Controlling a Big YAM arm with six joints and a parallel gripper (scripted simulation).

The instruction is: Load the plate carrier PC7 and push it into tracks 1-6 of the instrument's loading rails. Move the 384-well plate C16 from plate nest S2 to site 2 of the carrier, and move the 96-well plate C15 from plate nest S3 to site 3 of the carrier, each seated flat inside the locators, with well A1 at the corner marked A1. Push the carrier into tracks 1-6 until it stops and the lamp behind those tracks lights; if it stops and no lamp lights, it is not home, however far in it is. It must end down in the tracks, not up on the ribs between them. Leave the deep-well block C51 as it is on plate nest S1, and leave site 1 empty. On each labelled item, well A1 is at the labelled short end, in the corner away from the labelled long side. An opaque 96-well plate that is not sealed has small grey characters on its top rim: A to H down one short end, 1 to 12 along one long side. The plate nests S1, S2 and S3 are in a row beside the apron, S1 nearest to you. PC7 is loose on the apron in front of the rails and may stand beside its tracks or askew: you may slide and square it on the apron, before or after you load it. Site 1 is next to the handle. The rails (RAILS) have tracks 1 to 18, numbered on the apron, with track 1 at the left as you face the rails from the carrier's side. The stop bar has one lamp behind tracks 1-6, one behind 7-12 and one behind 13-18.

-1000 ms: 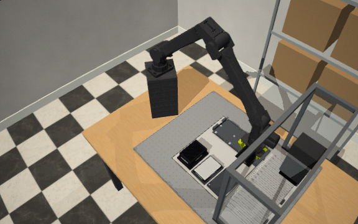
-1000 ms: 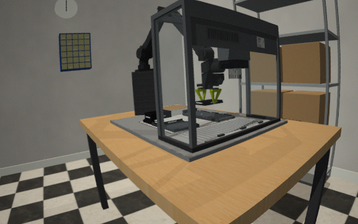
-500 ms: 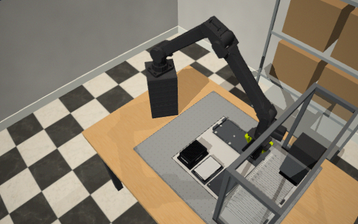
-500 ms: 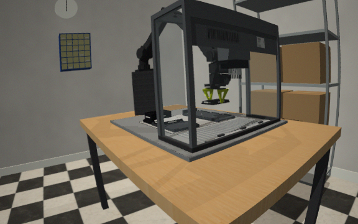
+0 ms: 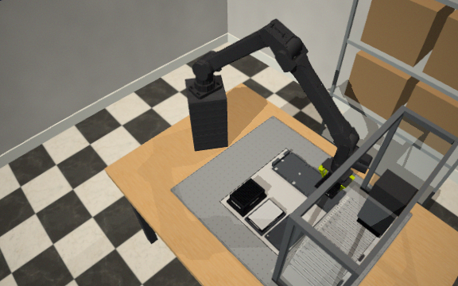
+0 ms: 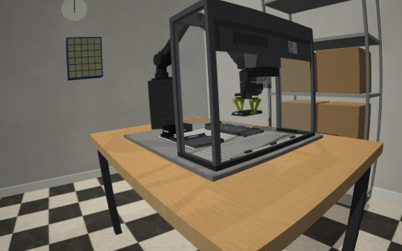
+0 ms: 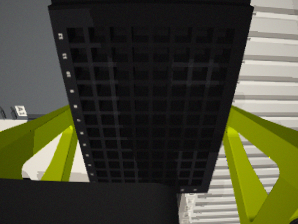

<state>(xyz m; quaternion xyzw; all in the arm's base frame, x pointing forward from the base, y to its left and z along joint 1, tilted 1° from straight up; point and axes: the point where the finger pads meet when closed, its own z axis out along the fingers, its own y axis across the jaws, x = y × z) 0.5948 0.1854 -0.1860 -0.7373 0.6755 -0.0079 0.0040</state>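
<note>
Right now the plate nest S2 is 9 cm behind my hand, 27 cm to the right of it and 10 cm below it. Also, from my hand: plate nest S3: 2 cm ahead, 26 cm to the right, 10 cm below; then black 96-well plate C15: right at my hand; then dark grey carrier PC7: 10 cm behind, 1 cm to the right, 9 cm below.
</note>
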